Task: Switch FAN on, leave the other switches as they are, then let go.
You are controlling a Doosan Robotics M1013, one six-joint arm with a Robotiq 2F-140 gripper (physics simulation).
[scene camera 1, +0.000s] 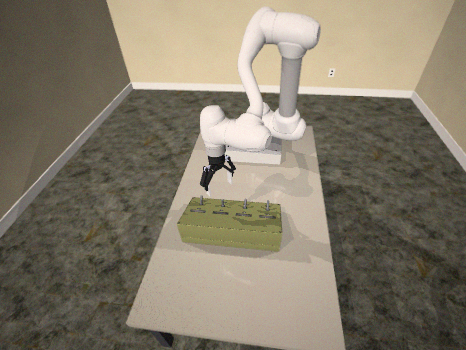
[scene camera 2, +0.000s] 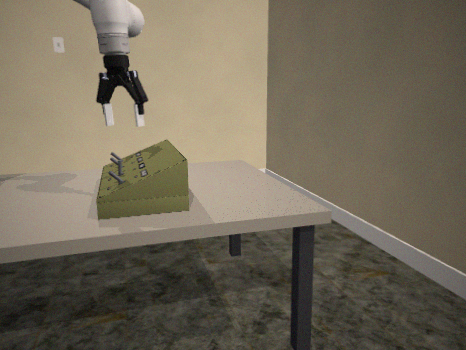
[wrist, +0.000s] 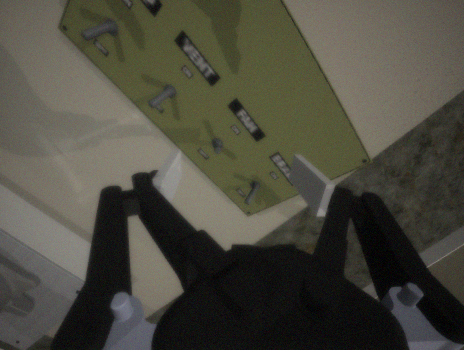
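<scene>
The olive switch box (scene camera 1: 230,237) (scene camera 2: 150,200) (wrist: 300,110) has a sloping top with four grey levers. The FAN lever (scene camera 1: 223,203) (scene camera 2: 120,168) (wrist: 217,145) stands differently from the others: it looks short in the wrist view and points up towards the camera, tipped to the ON side. The BRAKE lever (scene camera 1: 201,200) (wrist: 252,192), the VENT lever (scene camera 1: 245,203) (wrist: 162,96) and the fourth lever (scene camera 1: 268,205) (wrist: 100,30) lean to their OFF sides. My gripper (scene camera 1: 219,187) (scene camera 2: 125,125) (wrist: 237,164) is open and empty, above the box and apart from the levers.
The box stands on the pale table (scene camera 1: 240,300) (scene camera 2: 250,200). The arm's white base (scene camera 1: 255,156) stands at the table's far end. The FAN label (wrist: 246,120) lies between the VENT label (wrist: 197,58) and the BRAKE label (wrist: 281,167), which one finger partly covers.
</scene>
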